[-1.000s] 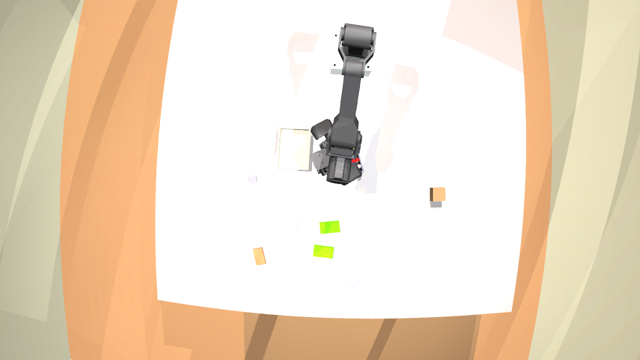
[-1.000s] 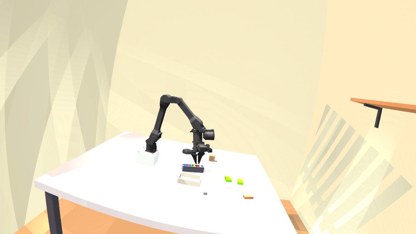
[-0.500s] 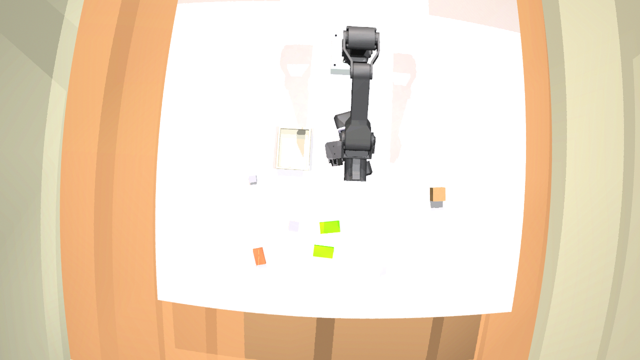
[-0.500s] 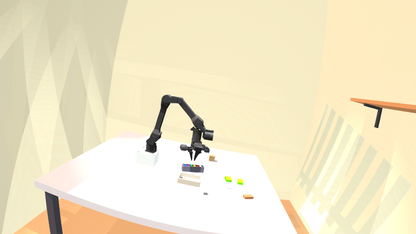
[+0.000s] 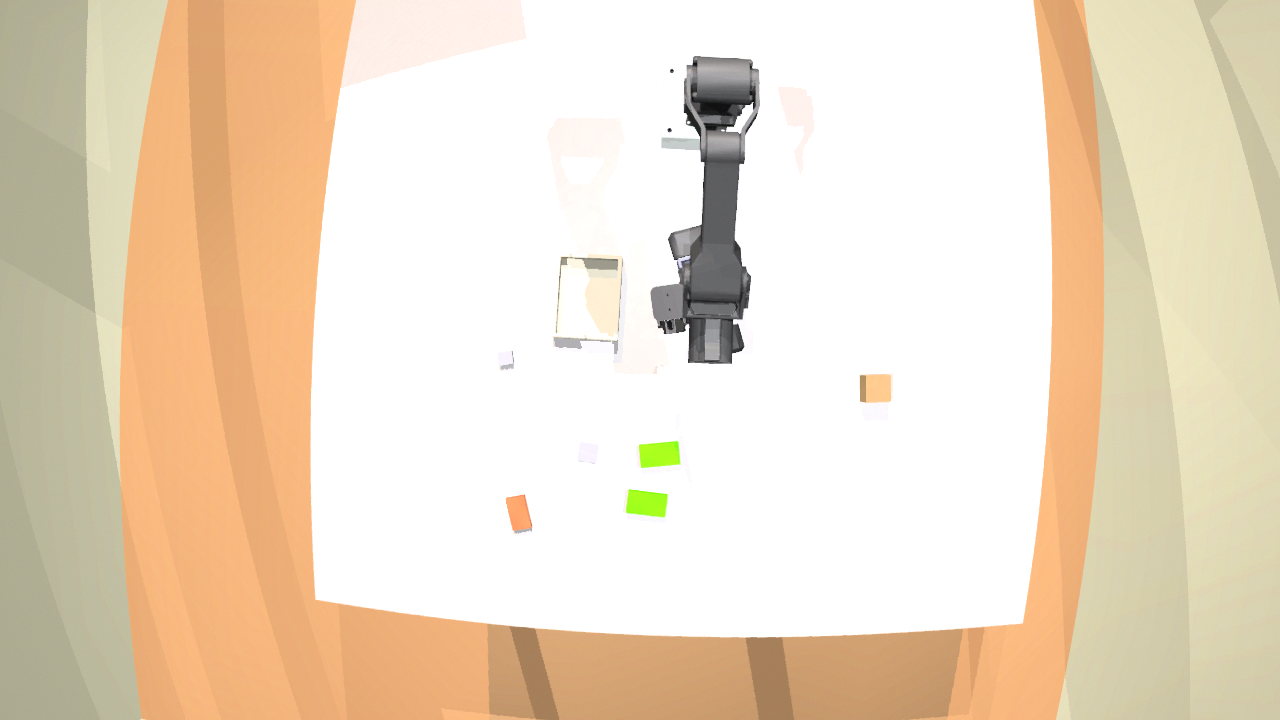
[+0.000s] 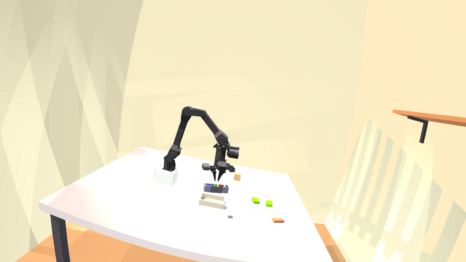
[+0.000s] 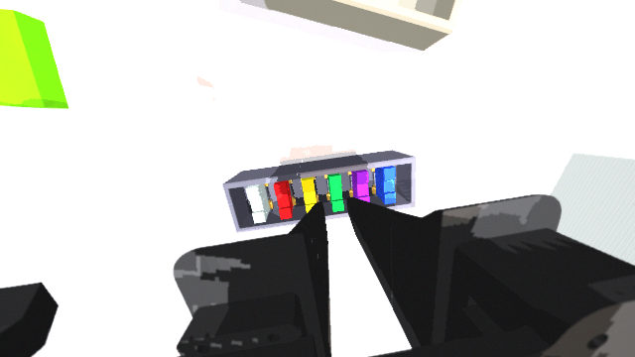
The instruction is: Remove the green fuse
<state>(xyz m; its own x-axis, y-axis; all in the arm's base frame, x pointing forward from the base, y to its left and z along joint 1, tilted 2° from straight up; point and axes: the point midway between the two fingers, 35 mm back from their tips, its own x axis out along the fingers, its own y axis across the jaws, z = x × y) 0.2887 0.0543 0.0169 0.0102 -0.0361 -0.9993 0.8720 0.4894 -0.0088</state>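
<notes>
Now: the green fuse 4 cm below my gripper tip and 1 cm behind it. Also, from my gripper tip: pale tray: 17 cm to the right, 6 cm below, 4 cm ahead.
</notes>
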